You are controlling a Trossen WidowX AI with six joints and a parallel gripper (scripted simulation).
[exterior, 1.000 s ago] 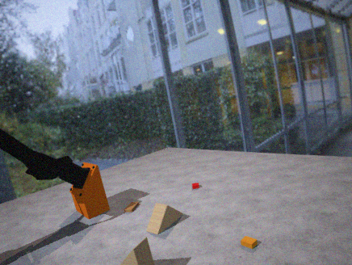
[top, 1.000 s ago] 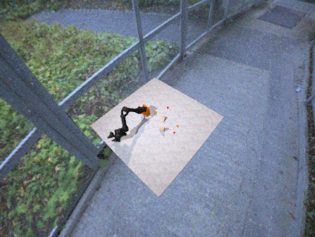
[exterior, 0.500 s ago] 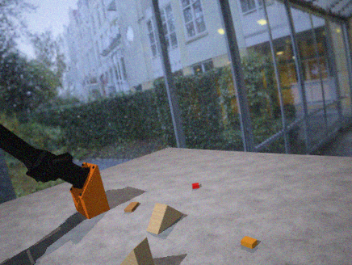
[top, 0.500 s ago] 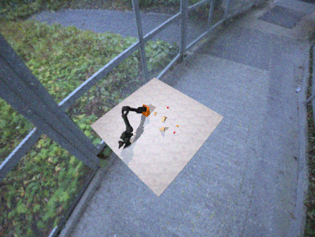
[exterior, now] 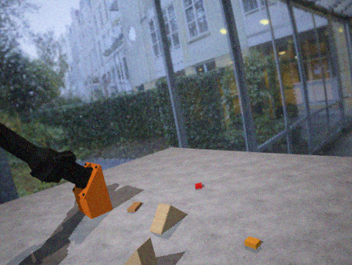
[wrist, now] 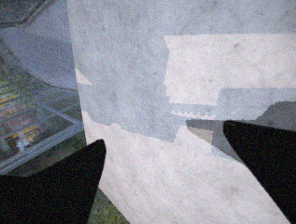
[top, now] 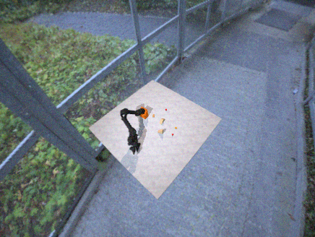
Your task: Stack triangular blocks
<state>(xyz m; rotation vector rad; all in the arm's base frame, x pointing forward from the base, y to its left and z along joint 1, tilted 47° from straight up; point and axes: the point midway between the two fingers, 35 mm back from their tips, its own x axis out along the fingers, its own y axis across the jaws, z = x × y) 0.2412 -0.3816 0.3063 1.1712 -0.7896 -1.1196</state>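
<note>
My gripper tip is 1 cm short of the tan triangular block, 56 cm to the right of it and 1 cm above it. The rest, counted from my gripper tip: orange block 22 cm ahead, 56 cm to the left, 3 cm below.
</note>
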